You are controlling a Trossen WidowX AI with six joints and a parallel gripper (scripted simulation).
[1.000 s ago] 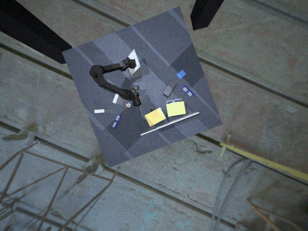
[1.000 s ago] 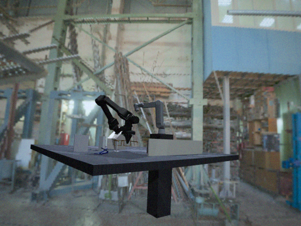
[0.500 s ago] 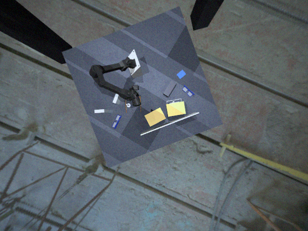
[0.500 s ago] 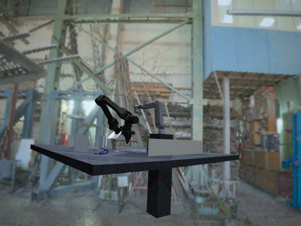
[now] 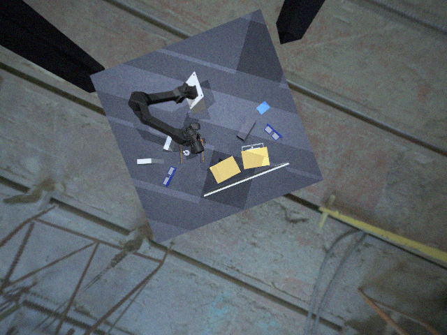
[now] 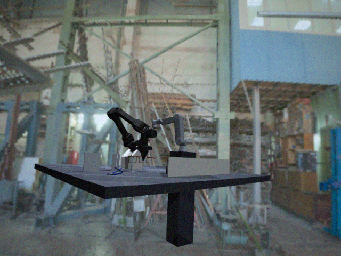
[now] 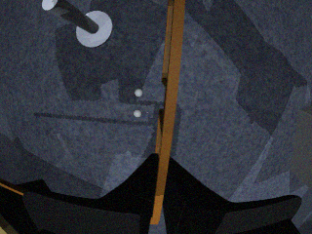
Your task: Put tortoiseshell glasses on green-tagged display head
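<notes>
The orange-yellow display head is 210 mm ahead of my gripper tip, 130 mm to the left of it and 20 mm below it. Round my gripper tip: long white bar: 330 mm ahead, 250 mm to the left, 20 mm below; blue square: 510 mm to the left, 130 mm behind, 70 mm below; paler yellow head: 350 mm to the left, 180 mm ahead, 20 mm below.
</notes>
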